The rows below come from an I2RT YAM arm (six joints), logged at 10 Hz.
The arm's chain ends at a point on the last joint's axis. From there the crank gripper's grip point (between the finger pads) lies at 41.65 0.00 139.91 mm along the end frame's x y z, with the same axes.
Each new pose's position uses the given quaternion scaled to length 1; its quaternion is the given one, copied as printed.
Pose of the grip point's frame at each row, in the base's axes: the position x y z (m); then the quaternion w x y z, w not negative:
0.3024 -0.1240 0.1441 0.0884 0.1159 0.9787 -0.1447
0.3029 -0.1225 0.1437 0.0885 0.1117 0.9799 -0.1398
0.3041 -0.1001 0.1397 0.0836 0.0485 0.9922 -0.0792
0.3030 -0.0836 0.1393 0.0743 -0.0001 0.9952 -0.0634
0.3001 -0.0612 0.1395 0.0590 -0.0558 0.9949 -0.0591
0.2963 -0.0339 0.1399 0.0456 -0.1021 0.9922 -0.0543
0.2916 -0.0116 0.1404 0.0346 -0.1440 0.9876 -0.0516
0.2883 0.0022 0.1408 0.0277 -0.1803 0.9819 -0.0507
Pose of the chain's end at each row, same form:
0.3228 -0.0899 0.2846 0.0884 0.1159 0.9787 -0.1447
0.3230 -0.0895 0.2845 0.0885 0.1117 0.9799 -0.1398
0.3228 -0.0804 0.2831 0.0836 0.0485 0.9922 -0.0792
0.3235 -0.0655 0.2827 0.0743 -0.0001 0.9952 -0.0634
0.3239 -0.0408 0.2821 0.0590 -0.0558 0.9949 -0.0591
0.3227 -0.0115 0.2817 0.0456 -0.1021 0.9922 -0.0543
0.3198 0.0133 0.2815 0.0346 -0.1440 0.9876 -0.0516
0.3170 0.0296 0.2813 0.0277 -0.1803 0.9819 -0.0507

